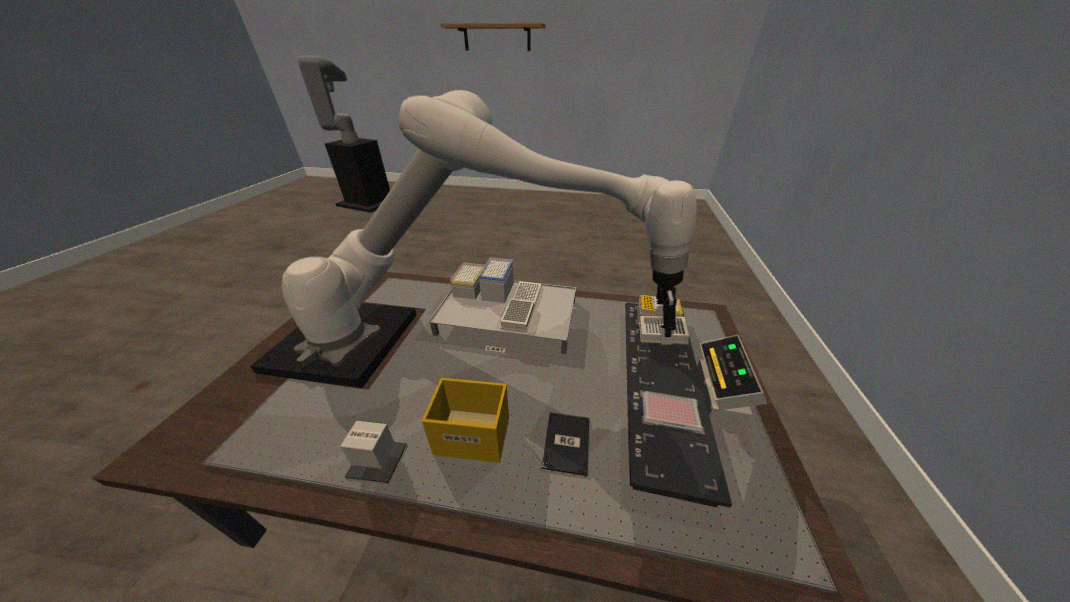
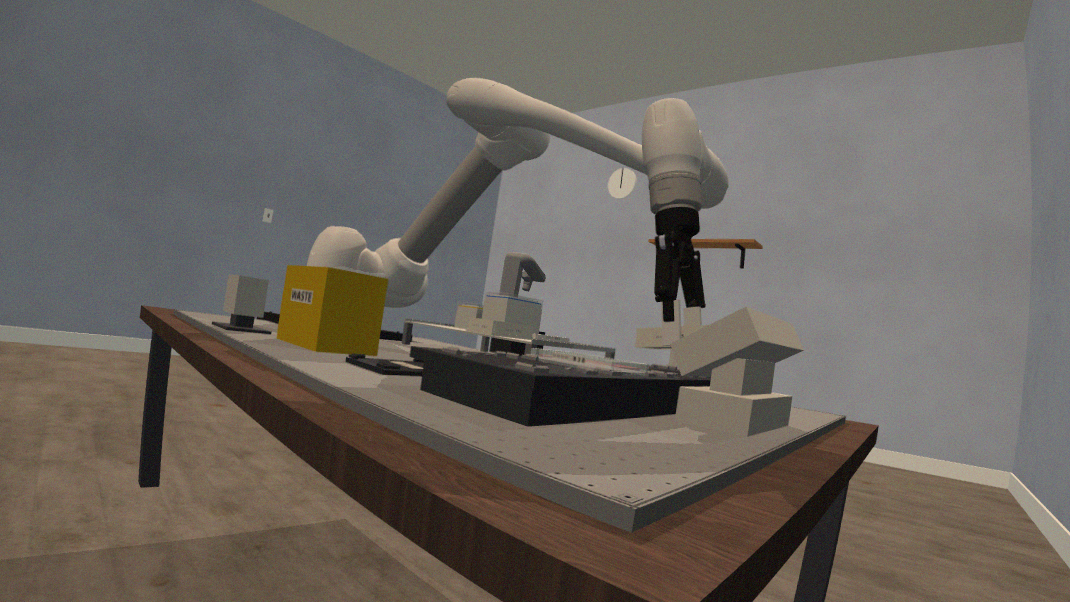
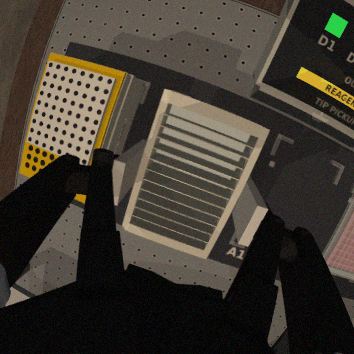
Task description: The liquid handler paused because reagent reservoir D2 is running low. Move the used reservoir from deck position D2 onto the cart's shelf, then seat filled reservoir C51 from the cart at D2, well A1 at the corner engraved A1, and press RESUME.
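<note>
My gripper is shut on the used reservoir, a beige tray with ribbed troughs. The fingers grip its long sides and hold it a little above the black deck, over the far end. An engraved A1 mark shows on the deck below it. Two flat ribbed reservoirs lie on the white cart shelf; I cannot read their labels. The control panel stands right of the deck, with green lights and a yellow bar.
A yellow tip box sits just behind the held reservoir. A pink plate lies mid-deck. Two small boxes stand on the cart. A yellow waste bin stands at the front.
</note>
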